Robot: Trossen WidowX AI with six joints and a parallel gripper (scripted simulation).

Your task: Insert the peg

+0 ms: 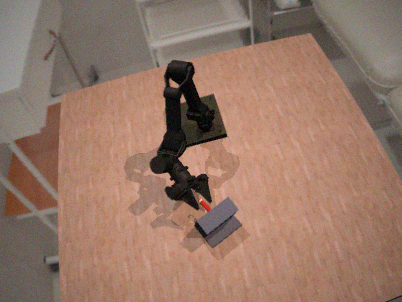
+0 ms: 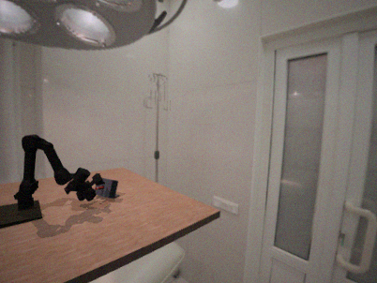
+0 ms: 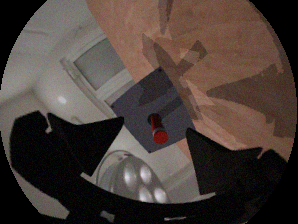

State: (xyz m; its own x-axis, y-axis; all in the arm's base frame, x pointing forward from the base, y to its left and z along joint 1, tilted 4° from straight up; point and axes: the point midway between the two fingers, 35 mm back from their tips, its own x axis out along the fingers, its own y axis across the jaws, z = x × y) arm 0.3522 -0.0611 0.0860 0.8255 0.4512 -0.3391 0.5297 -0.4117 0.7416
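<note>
Now: gripper tip 10 mm past the red peg. The rest, counted from my gripper tip: sloped panel 40 mm ahead, 30 mm to the left, 10 mm below.
</note>
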